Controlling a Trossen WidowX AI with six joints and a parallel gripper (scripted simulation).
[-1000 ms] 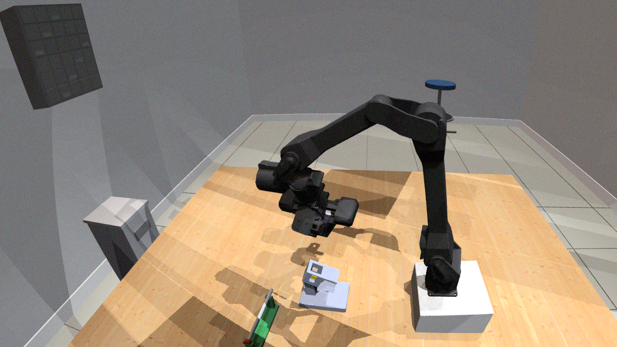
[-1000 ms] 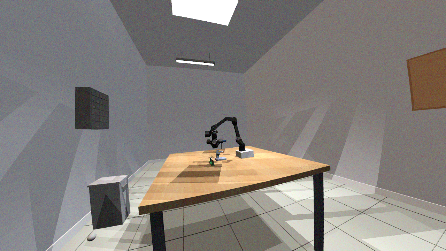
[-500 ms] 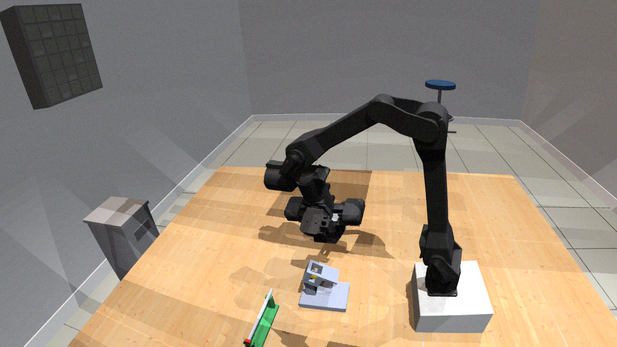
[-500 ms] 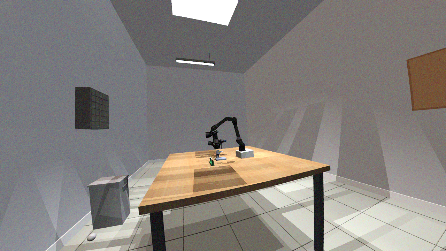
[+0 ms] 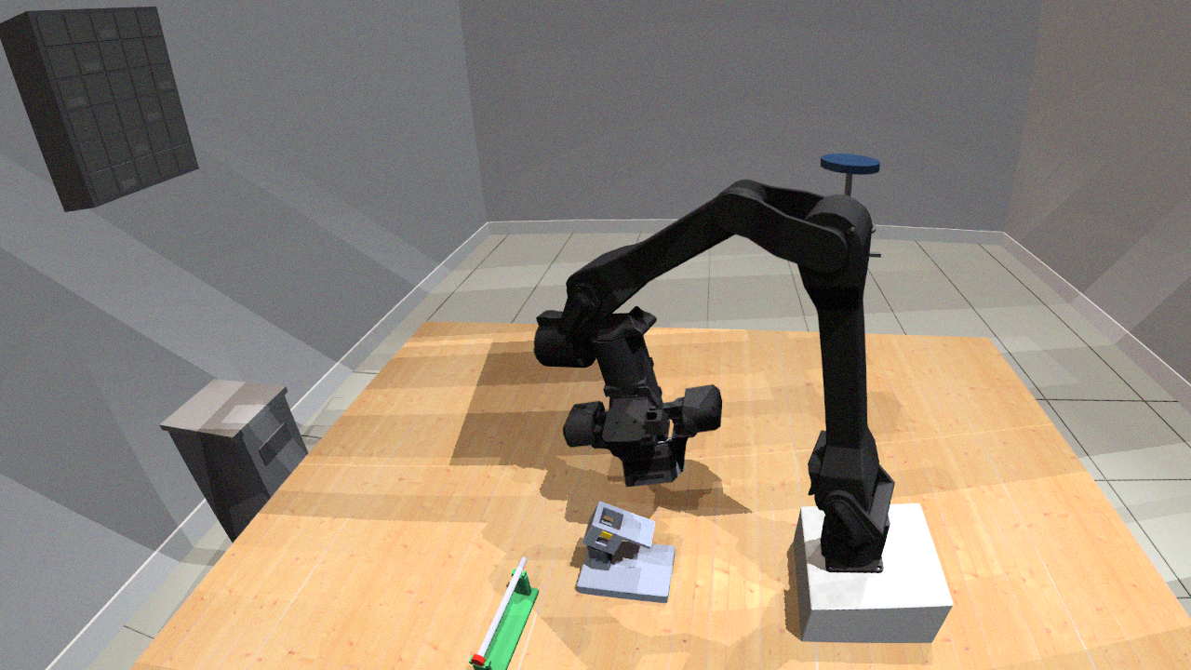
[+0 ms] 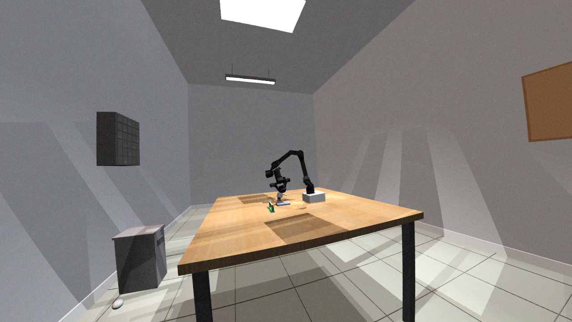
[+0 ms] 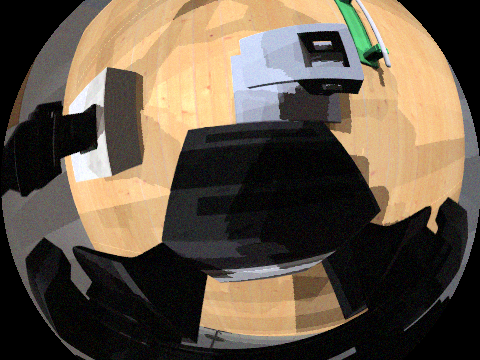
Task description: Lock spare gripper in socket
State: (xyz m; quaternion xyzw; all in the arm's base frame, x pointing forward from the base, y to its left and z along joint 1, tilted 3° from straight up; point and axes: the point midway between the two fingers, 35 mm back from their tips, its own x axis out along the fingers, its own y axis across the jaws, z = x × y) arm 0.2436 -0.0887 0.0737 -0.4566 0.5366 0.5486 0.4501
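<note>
The green cradle lies 14 cm ahead of my gripper tip, 22 cm to the left of it and 7 cm below it. The rest, counted from my gripper tip: spare gripper 1 cm to the right, 1 cm above; grey mount 3 cm ahead, 10 cm to the left, 4 cm below.
</note>
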